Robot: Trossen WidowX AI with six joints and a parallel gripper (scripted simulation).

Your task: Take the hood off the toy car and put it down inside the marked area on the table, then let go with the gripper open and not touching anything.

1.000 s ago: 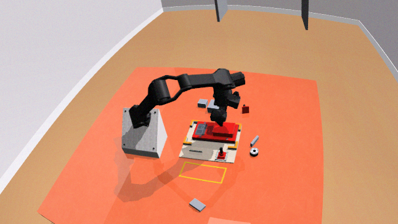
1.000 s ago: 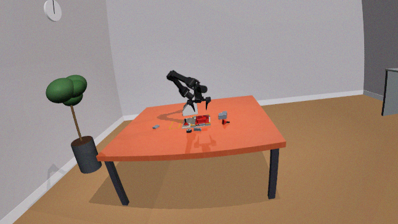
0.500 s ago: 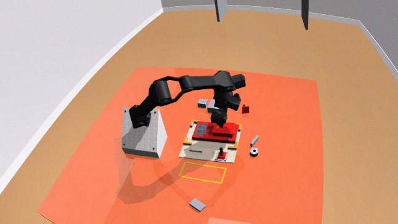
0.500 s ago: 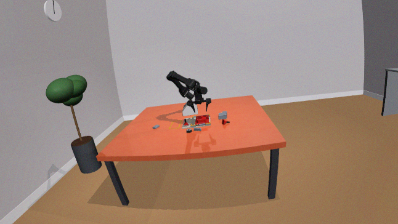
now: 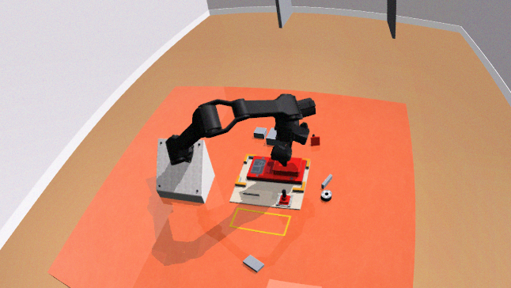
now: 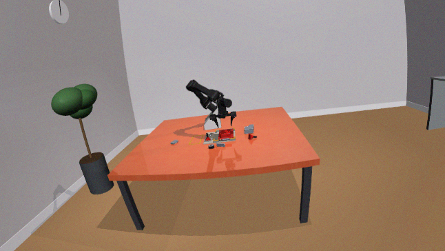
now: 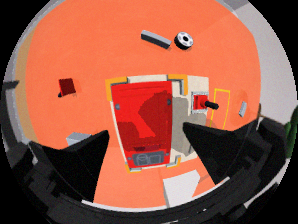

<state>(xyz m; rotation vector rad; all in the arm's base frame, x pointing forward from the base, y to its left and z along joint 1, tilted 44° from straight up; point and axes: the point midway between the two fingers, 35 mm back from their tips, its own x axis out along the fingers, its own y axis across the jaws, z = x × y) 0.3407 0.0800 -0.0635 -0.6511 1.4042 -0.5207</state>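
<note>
The red hood is 4 cm below my gripper tip. Round my gripper tip: wheel 16 cm ahead, 9 cm to the right, 8 cm below; then pale fixture plate 7 cm below, 4 cm to the right, 4 cm behind.
</note>
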